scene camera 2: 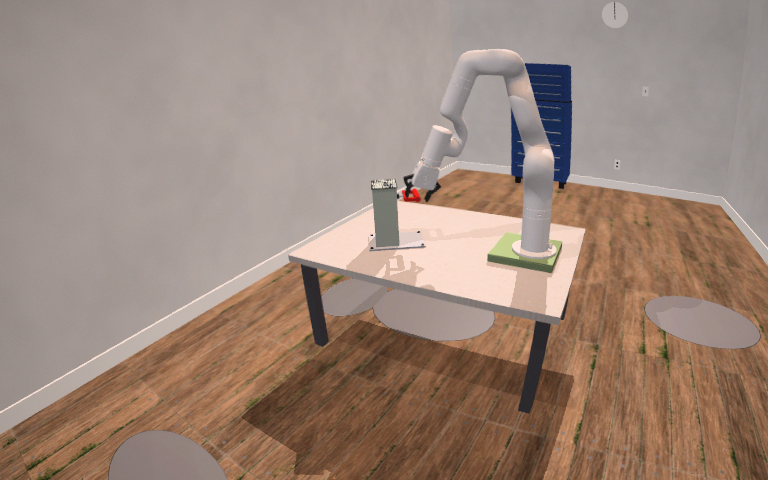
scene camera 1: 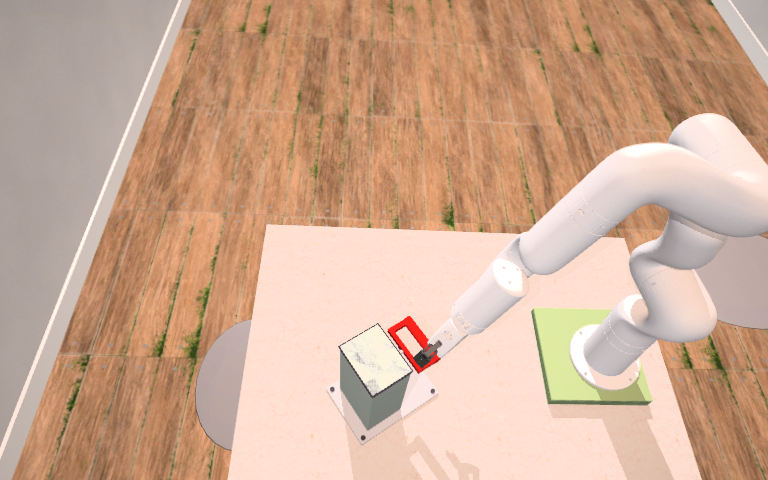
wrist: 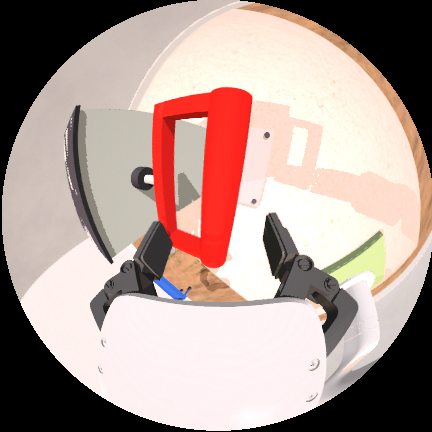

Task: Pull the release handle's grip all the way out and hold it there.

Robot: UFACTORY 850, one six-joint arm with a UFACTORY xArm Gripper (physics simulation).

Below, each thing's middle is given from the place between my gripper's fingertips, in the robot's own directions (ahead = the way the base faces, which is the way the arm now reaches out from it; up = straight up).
Labels:
I see the pale base plate (scene camera 1: pixel 420 389) 200 mm below my hand, 90 mm ahead of it and 30 mm to the left of it.

